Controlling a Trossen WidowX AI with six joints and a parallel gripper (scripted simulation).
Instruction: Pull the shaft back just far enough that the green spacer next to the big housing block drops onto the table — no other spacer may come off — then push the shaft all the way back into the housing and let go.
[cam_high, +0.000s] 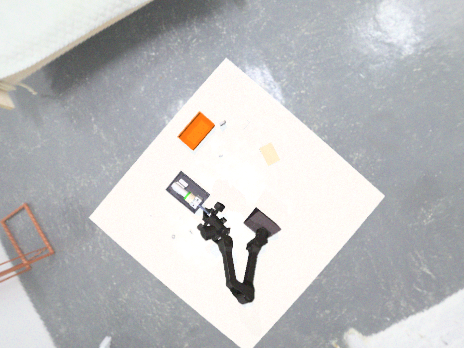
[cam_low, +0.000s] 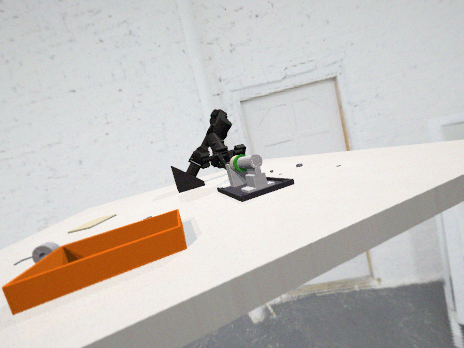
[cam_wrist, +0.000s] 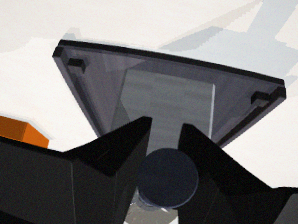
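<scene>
Right now my gripper tip is 60 mm short of the dark grey shaft and 20 mm below it. Also, from my gripper tip: orange tray (330 mm ahead, 310 mm to the right, 50 mm below); then green spacer (120 mm ahead, 20 mm above); then tan card (490 mm to the right, 90 mm behind, 50 mm below).
</scene>
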